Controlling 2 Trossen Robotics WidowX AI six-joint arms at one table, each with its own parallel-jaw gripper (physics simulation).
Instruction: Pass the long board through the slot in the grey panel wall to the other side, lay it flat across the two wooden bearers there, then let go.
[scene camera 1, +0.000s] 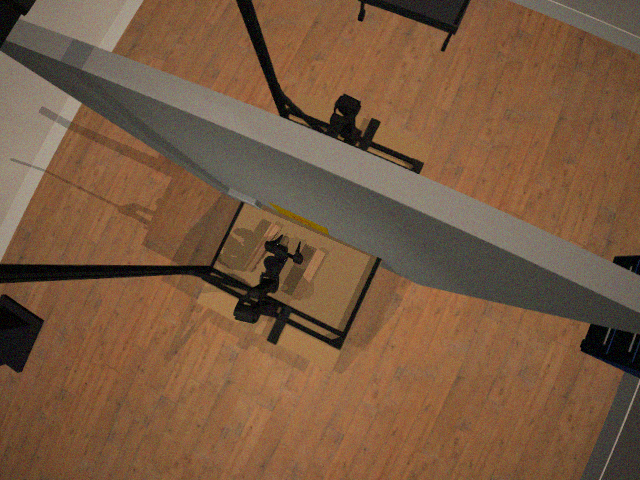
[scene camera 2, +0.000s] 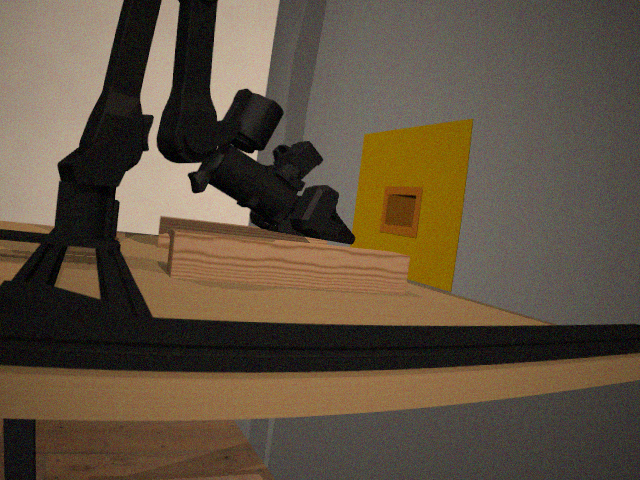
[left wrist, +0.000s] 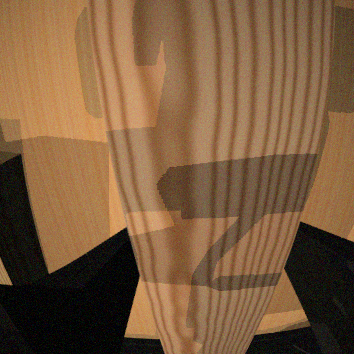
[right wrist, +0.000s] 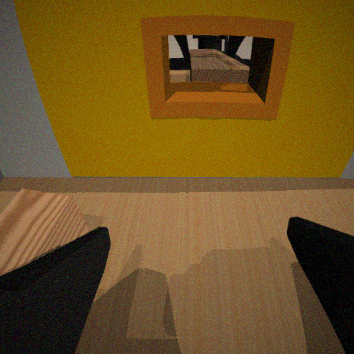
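Note:
The long board (left wrist: 215, 125) (right wrist: 220, 75) is gripped by my left gripper (left wrist: 208, 227), which is shut on it beyond the wall. In the right wrist view the board's end shows through the orange-framed slot (right wrist: 215, 26) (scene camera 2: 417, 211), toward the opening's right side; I cannot tell whether it is inside the slot. My right gripper (scene camera 1: 289, 242) (scene camera 2: 352, 240) (right wrist: 199, 232) is open and empty, low between the two wooden bearers, facing the slot. One bearer (scene camera 1: 314, 264) (scene camera 2: 289, 263) lies nearest scene camera 2; the other bearer (scene camera 1: 263, 245) (scene camera 2: 206, 227) (right wrist: 40, 220) lies beyond it.
The grey panel wall (scene camera 1: 361, 191) (scene camera 2: 542, 155) (right wrist: 25, 125) stands between the arms, with a yellow panel (scene camera 2: 434, 155) (right wrist: 100, 100) around the slot. A black rail (scene camera 1: 310, 325) (scene camera 2: 361, 346) runs along the table (scene camera 1: 351, 279). The left arm's upper part shows behind the wall.

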